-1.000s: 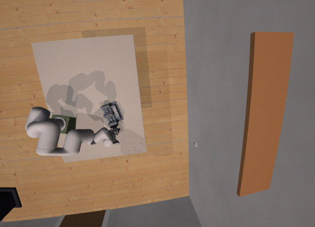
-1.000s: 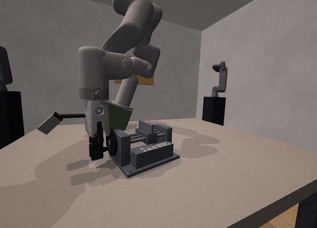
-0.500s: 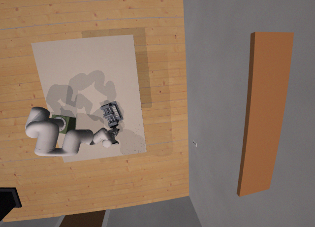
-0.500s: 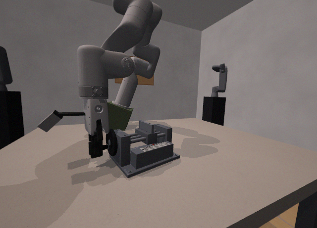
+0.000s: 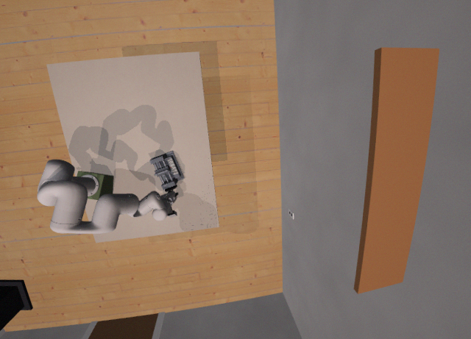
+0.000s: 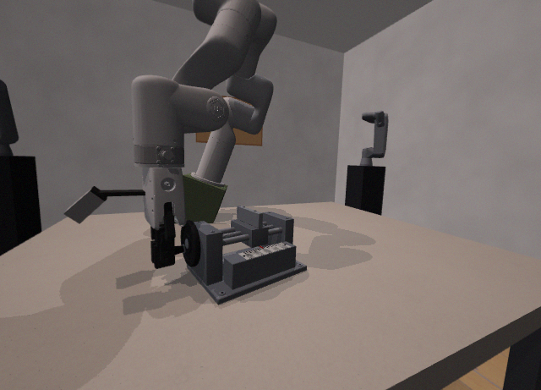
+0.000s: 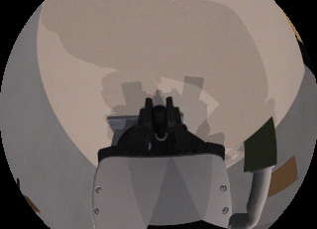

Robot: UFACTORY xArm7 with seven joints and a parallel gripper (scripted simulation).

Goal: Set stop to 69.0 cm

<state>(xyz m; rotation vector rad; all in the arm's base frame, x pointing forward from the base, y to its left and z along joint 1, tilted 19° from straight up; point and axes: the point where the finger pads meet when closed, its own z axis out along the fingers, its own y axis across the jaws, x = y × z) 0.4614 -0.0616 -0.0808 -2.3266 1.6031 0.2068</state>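
My hand is 16 cm to the right of the sliding stop block, 3 cm below it and 3 cm past it.
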